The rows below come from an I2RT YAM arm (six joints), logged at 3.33 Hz.
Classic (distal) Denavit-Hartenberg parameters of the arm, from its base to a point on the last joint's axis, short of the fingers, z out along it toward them. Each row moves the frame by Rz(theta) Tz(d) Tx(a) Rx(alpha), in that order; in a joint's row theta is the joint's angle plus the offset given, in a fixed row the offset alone. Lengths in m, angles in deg.
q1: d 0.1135, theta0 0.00, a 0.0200, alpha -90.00
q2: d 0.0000, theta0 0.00, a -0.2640, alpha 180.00
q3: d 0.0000, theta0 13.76, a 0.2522, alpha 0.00
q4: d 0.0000, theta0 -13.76, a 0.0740, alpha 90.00
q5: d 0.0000, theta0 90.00, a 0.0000, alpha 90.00
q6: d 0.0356, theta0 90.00, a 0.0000, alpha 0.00
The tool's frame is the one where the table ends.
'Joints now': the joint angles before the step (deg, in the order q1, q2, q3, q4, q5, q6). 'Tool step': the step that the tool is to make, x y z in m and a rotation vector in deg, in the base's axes. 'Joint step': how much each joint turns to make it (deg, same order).
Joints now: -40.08, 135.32, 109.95, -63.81, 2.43, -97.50
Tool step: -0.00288, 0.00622, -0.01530, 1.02, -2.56, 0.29
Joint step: 0.18, -1.21, -5.71, 5.81, -2.43, -0.05
